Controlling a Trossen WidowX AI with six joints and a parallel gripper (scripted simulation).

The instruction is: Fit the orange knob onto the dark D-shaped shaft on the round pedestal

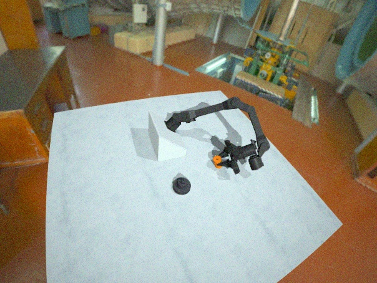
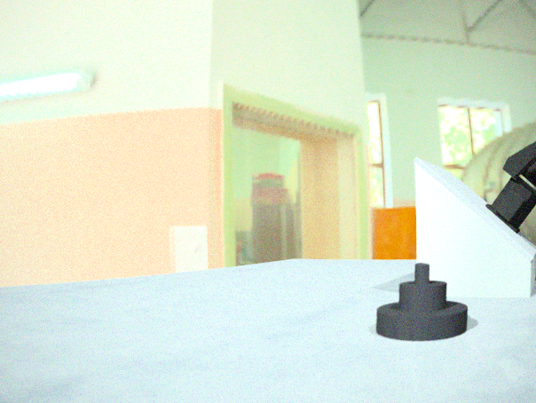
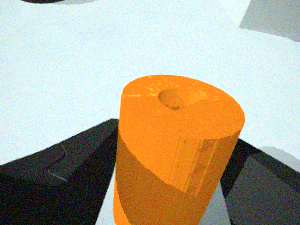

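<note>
The orange knob is 10 mm to the left of my gripper tip. Also, from my gripper tip: dark round pedestal: 70 mm ahead, 210 mm to the right, 10 mm below.
</note>
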